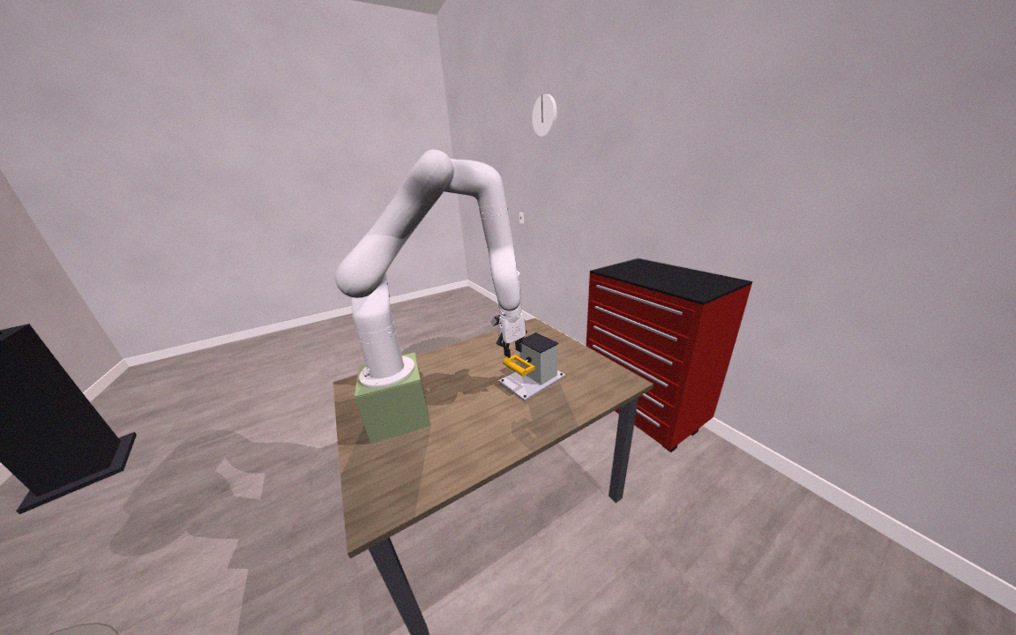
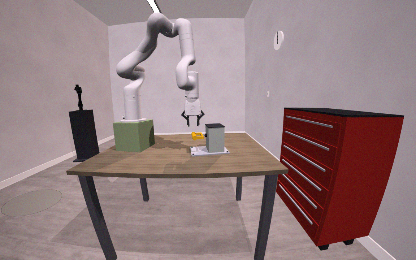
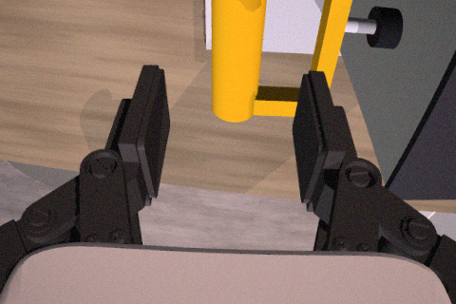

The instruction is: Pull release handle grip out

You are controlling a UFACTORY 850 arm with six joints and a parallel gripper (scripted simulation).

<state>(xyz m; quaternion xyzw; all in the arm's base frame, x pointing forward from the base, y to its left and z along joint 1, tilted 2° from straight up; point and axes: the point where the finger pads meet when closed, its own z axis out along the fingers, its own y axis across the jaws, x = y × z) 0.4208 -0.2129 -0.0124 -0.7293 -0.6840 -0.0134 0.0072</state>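
My gripper is now 100 mm short of the base plate, 10 mm to the left of it and 180 mm above it.
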